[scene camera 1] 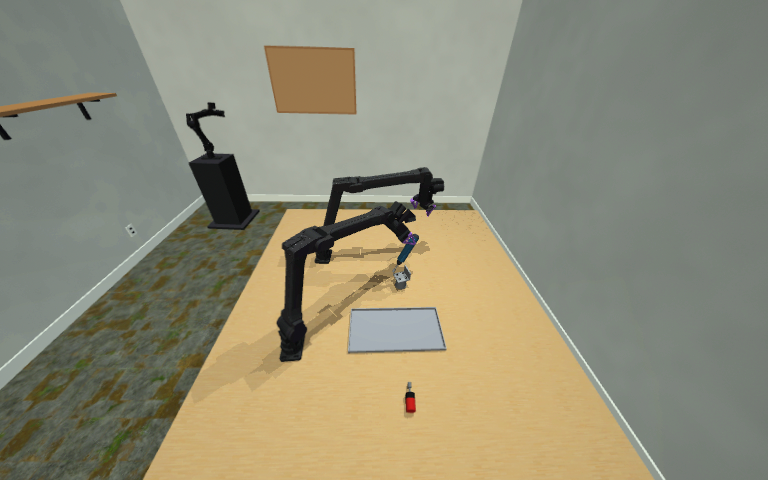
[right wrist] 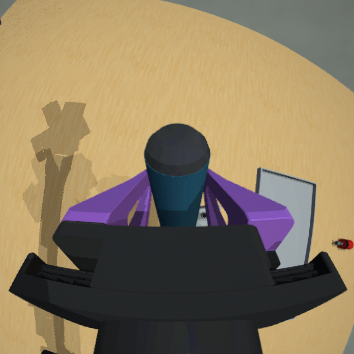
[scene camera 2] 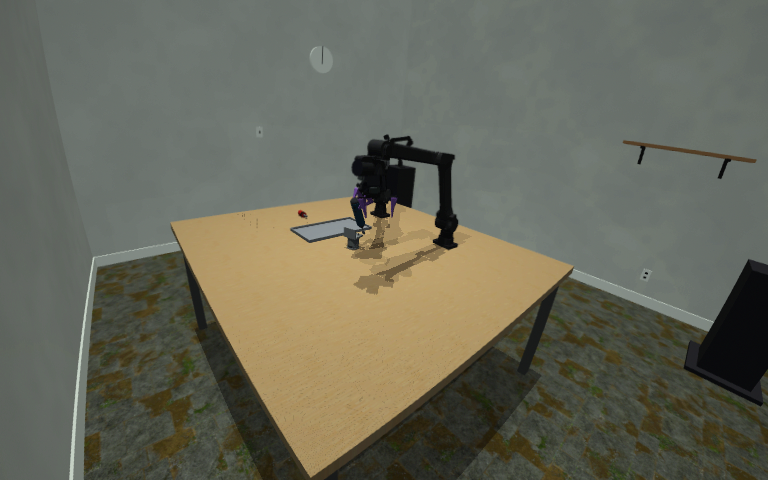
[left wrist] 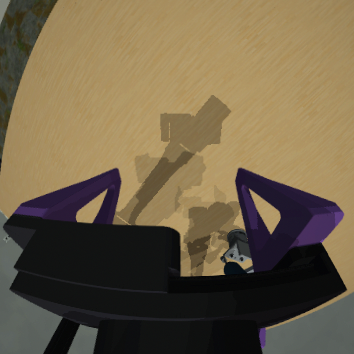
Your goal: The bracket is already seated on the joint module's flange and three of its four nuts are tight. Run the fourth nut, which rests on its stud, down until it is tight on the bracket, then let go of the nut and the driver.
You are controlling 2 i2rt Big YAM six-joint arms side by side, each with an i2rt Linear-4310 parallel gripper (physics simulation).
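Places are measured from the left arm's base along level axes (x back, y down, z right), in millimetres.
Pixels of known places: left gripper, fingertip midpoint: (scene camera 1: 421,212) (scene camera 2: 378,217) (left wrist: 177,174); right gripper, fingertip midpoint: (scene camera 1: 413,242) (right wrist: 177,174) (scene camera 2: 355,207); left arm's base at its link origin: (scene camera 1: 323,257) (scene camera 2: 444,244); right arm's base at its link origin: (scene camera 1: 293,347) (scene camera 2: 380,215).
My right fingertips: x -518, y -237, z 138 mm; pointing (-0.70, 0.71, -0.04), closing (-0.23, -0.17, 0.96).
For each thing: its top centre in the pictures, then the offset to it from my right fingertips. "*": a spot on its surface instead.
- grey joint module at its top centre: (left wrist: 240,254) (scene camera 2: 353,233) (scene camera 1: 401,275) dz +78, dx +53, dy +163 mm
- grey tray at its top centre: (right wrist: 283,252) (scene camera 1: 395,327) (scene camera 2: 331,227) dz +354, dx +89, dy +221 mm
- black handle at a spot on its surface: (scene camera 1: 410,403) * dz +673, dx +48, dy +203 mm
The grey joint module (scene camera 1: 400,285) (scene camera 2: 352,243) (left wrist: 237,233) stands on the table with the silver bracket (scene camera 1: 401,276) (scene camera 2: 351,232) (left wrist: 239,254) on top. Small dark spots on the bracket are too small to tell nut from stud. My right gripper (scene camera 1: 410,240) (right wrist: 177,174) is shut on the blue driver (scene camera 1: 405,252) (scene camera 2: 357,213) (right wrist: 177,197). The driver leans, its lower end just over the bracket; whether it touches a nut is not clear. My left gripper (scene camera 1: 423,207) (left wrist: 177,174) is open and empty, high above the table, up and to the right of the bracket in scene camera 1.
A grey tray (scene camera 1: 396,330) (scene camera 2: 325,229) (right wrist: 287,210) lies below the bracket in scene camera 1. A tool with a red and black handle (scene camera 1: 410,403) (scene camera 2: 302,213) (right wrist: 344,244) lies beyond it. The two arms are close together above the bracket.
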